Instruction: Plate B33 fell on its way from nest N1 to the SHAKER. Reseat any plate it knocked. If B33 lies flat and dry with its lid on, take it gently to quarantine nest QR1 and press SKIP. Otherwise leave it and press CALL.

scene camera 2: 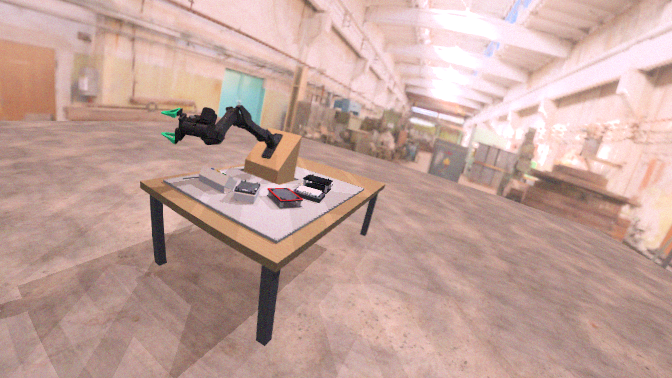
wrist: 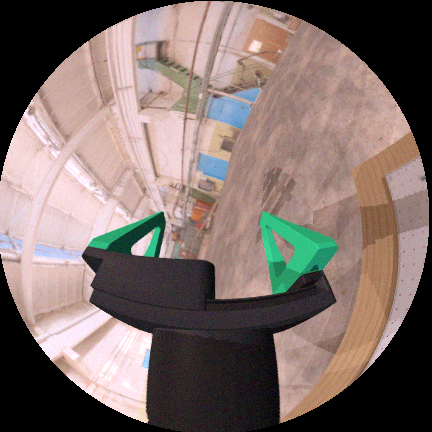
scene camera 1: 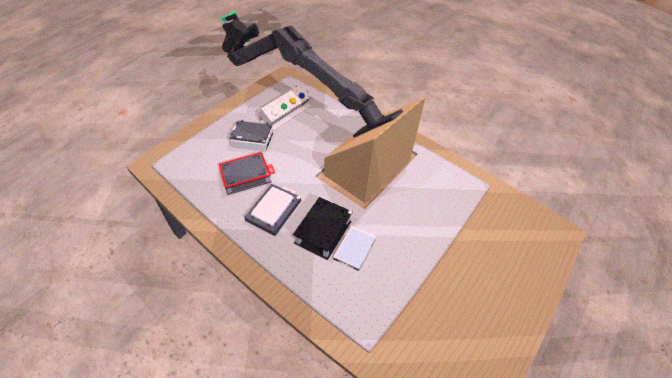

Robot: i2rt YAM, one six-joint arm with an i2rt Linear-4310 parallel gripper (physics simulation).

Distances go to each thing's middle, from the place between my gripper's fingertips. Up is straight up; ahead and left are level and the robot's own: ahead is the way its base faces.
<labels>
Now: hand 910 mm to the right of the white plate lid (scene camera 1: 355, 246), 430 mm short of it and 310 mm above it.
</labels>
